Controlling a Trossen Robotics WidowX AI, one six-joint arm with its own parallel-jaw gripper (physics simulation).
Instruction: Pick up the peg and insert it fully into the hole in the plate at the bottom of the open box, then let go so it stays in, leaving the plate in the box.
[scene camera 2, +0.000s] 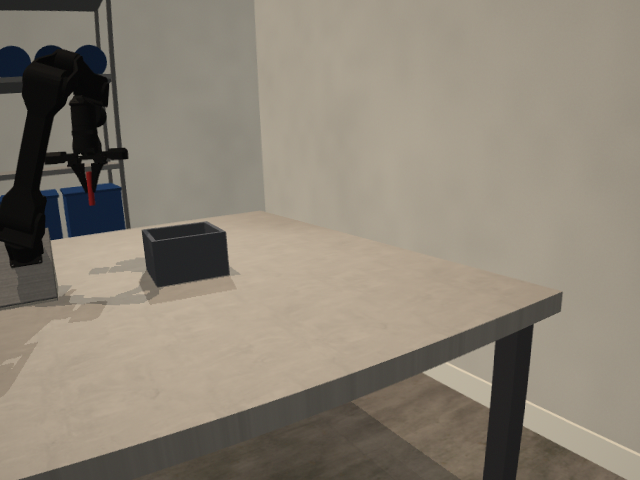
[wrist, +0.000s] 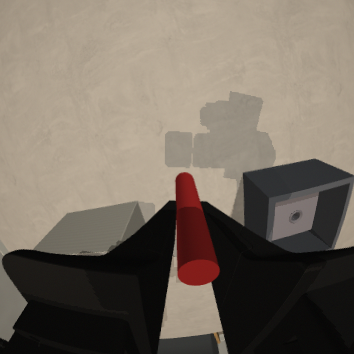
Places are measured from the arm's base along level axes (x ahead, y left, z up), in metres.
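Pixels of known places: gripper, fingertip midpoint: (scene camera 2: 90, 192) (wrist: 186, 207); arm's base, origin of the base link: (scene camera 2: 25, 252).
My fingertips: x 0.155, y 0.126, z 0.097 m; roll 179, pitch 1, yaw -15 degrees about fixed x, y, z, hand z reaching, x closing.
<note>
Ahead of a thing's pixels: the offset from my fingertips to its top centre. "spot": to the spot under its first point. Level surfaces: height alone.
The red peg {dx +0.001, dy +0.004, dz +0.049 m} (scene camera 2: 90, 189) (wrist: 194, 230) is held nearly upright, high above the table. My gripper (scene camera 2: 90, 190) (wrist: 186, 207) is shut on the peg, whose lower end sticks out below the fingertips. In the scene view the gripper is to the left of and higher than the dark open box {dx +0.180, dy -0.152, dz -0.093 m} (scene camera 2: 191, 259) (wrist: 280, 180). In the wrist view the box is at the right. The pale plate {dx +0.180, dy -0.152, dz -0.131 m} (wrist: 282, 225) lies at the bottom of the box, with a round hole {spot: dx +0.186, dy -0.159, dz -0.138 m} (wrist: 296, 216) near its middle. The plate does not show in the scene view, where the box walls hide it.
The box stands on the table {dz -0.191 m} (scene camera 2: 310, 320) (wrist: 100, 100). A grey block (scene camera 2: 28, 279) (wrist: 95, 225) is at the arm's base, left of the box. Behind the arm stands a shelf rack (scene camera 2: 116, 113) with blue bins (scene camera 2: 95, 211). A wall rises beyond the table's far edge.
</note>
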